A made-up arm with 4 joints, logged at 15 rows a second.
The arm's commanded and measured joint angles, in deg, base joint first. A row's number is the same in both.
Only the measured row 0 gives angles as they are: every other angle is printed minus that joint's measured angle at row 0.
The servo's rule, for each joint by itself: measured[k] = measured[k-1] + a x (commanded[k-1-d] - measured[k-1]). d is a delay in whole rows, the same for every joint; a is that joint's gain. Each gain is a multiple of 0.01, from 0.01 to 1. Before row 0 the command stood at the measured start. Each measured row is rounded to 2 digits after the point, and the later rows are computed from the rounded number. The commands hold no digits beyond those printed.
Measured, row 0: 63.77 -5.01 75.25 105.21
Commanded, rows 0 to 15: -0.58 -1.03 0.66 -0.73; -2.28 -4.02 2.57 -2.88; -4.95 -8.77 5.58 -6.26; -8.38 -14.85 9.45 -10.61; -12.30 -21.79 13.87 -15.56; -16.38 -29.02 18.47 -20.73; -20.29 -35.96 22.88 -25.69; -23.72 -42.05 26.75 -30.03; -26.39 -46.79 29.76 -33.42; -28.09 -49.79 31.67 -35.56; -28.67 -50.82 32.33 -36.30; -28.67 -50.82 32.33 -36.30; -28.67 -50.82 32.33 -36.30; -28.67 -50.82 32.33 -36.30; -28.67 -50.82 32.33 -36.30; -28.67 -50.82 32.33 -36.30
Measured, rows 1 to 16: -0.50 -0.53 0.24 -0.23; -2.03 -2.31 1.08 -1.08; -4.54 -5.60 2.70 -2.74; -7.84 -10.32 5.13 -5.26; -11.68 -16.17 8.28 -8.56; -15.72 -22.72 11.95 -12.45; -19.65 -29.47 15.88 -16.69; -23.15 -35.89 19.79 -20.96; -25.94 -41.45 23.38 -24.95; -27.79 -45.70 26.36 -28.35; -28.55 -48.31 28.51 -30.89; -28.65 -49.59 29.89 -32.62; -28.67 -50.22 30.77 -33.80; -28.67 -50.53 31.33 -34.60; -28.67 -50.68 31.69 -35.14; -28.67 -50.75 31.92 -35.51
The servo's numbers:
d 0
a 0.86 0.51 0.36 0.32

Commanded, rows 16 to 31: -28.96 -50.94 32.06 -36.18; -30.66 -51.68 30.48 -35.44; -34.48 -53.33 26.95 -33.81; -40.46 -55.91 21.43 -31.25; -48.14 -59.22 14.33 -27.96; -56.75 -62.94 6.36 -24.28; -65.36 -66.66 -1.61 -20.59; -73.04 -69.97 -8.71 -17.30; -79.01 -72.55 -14.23 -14.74; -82.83 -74.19 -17.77 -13.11; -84.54 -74.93 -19.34 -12.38; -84.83 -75.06 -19.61 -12.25; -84.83 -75.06 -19.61 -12.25; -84.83 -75.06 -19.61 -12.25; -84.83 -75.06 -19.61 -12.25; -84.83 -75.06 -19.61 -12.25
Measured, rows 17 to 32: -28.92 -50.85 31.97 -35.72; -30.42 -51.27 31.43 -35.63; -33.91 -52.32 29.82 -35.05; -39.54 -54.15 26.80 -33.83; -46.94 -56.74 22.31 -31.95; -55.38 -59.90 16.57 -29.50; -63.96 -63.35 10.03 -26.65; -71.77 -66.73 3.28 -23.66; -78.00 -69.70 -3.02 -20.81; -82.15 -71.99 -8.33 -18.35; -84.21 -73.49 -12.29 -16.44; -84.74 -74.29 -14.93 -15.10; -84.82 -74.68 -16.61 -14.19; -84.83 -74.87 -17.69 -13.57; -84.83 -74.97 -18.38 -13.15; -84.83 -75.02 -18.82 -12.86
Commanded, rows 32 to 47: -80.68 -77.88 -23.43 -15.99; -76.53 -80.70 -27.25 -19.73; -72.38 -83.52 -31.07 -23.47; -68.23 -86.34 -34.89 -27.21; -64.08 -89.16 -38.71 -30.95; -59.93 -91.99 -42.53 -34.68; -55.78 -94.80 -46.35 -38.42; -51.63 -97.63 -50.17 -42.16; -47.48 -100.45 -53.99 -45.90; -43.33 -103.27 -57.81 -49.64; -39.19 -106.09 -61.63 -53.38; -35.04 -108.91 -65.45 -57.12; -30.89 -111.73 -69.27 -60.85; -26.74 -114.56 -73.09 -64.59; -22.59 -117.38 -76.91 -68.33; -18.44 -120.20 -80.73 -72.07
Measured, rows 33 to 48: -81.26 -76.48 -20.48 -13.86; -77.19 -78.63 -22.92 -15.74; -73.05 -81.12 -25.85 -18.21; -68.90 -83.78 -29.10 -21.09; -64.75 -86.52 -32.56 -24.25; -60.60 -89.31 -36.15 -27.59; -56.45 -92.11 -39.82 -31.06; -52.30 -94.93 -43.55 -34.61; -48.15 -97.75 -47.31 -38.22; -44.00 -100.57 -51.09 -41.87; -39.86 -103.39 -54.88 -45.55; -35.71 -106.21 -58.69 -49.25; -31.56 -109.03 -62.50 -52.96; -27.41 -111.85 -66.31 -56.68; -23.26 -114.67 -70.13 -60.41; -19.11 -117.49 -73.95 -64.14
